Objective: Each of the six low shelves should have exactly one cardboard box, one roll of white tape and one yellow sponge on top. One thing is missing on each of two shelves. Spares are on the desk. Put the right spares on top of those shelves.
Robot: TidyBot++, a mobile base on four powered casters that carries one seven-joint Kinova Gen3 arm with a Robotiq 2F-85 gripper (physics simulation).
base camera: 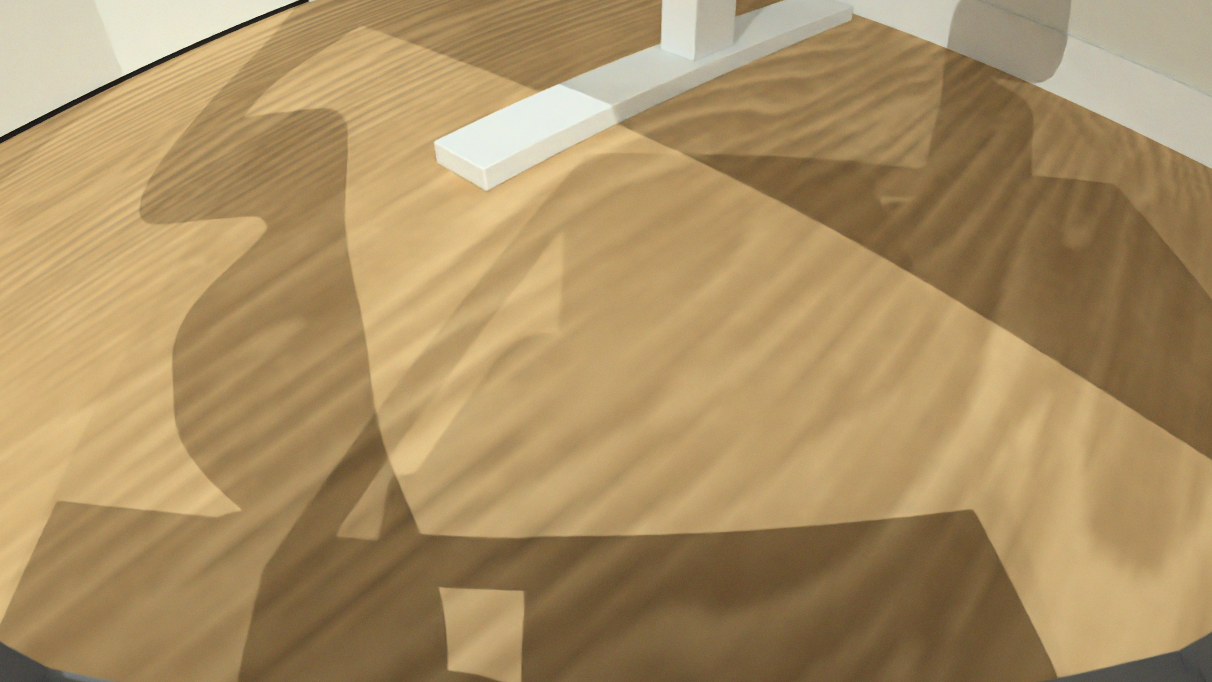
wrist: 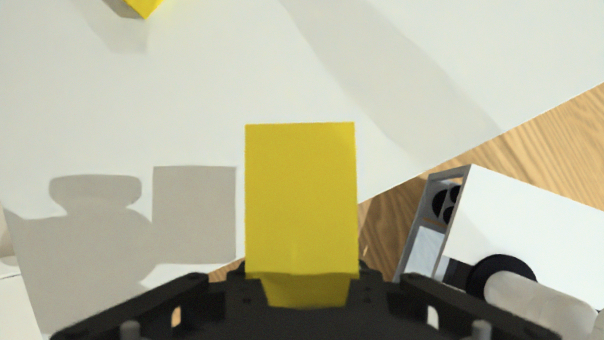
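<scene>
In the wrist view my gripper is shut on a yellow sponge, which stands out from between the fingers. The sponge is held above the white desk top, apart from it, and its shadow falls on the desk to the left. A corner of a second yellow sponge shows on the desk at the top left edge of the wrist view. No low shelf, cardboard box or tape roll shows in either view.
In the base camera view a white desk foot with an upright post stands on the wooden floor. A white wall is at the right. In the wrist view part of the robot's white base lies beyond the desk edge.
</scene>
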